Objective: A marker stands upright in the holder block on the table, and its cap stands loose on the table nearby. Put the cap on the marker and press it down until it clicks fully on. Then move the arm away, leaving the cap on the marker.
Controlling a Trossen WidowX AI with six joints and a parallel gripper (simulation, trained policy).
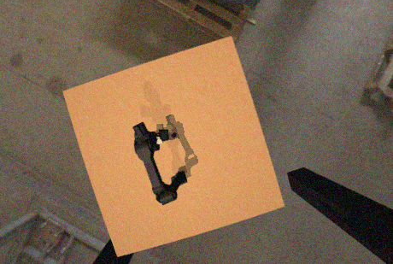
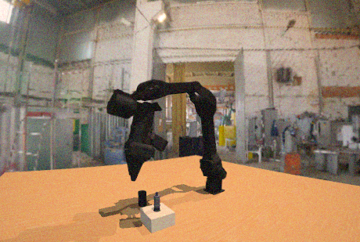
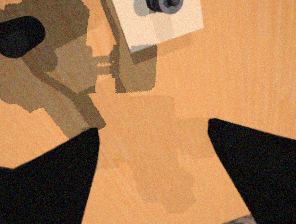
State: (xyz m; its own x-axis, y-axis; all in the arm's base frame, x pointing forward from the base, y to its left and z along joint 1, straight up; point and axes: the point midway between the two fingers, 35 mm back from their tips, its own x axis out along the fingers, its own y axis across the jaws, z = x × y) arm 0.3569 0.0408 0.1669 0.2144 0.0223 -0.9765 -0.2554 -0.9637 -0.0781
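Right now the dark cap is 70 mm behind my gripper tip, 90 mm to the right of it and 110 mm below it. Also, from my gripper tip: holder block 60 mm behind, 40 mm to the left, 110 mm below.
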